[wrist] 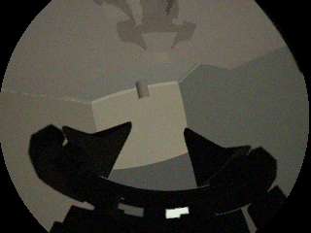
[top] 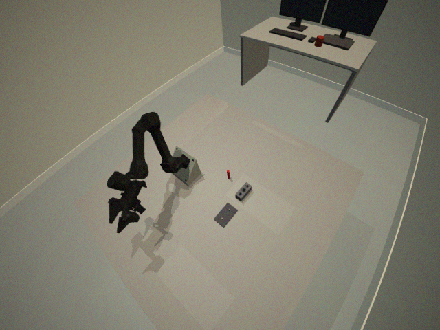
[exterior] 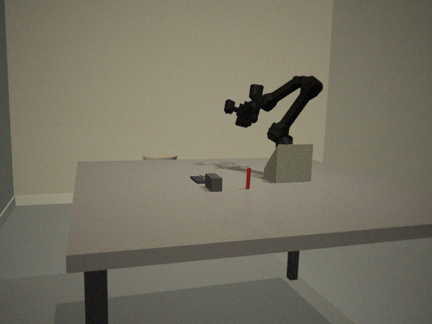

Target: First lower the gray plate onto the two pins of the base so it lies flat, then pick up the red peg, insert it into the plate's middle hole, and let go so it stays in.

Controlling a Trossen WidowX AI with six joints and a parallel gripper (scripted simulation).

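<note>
My gripper tip is 550 mm to the right of the gray plate, 250 mm short of it and 220 mm above it. From my gripper tip the other things lie so: red peg 570 mm to the left, 210 mm below, 120 mm ahead; then dark base 390 mm to the left, 250 mm ahead, 240 mm below.
</note>
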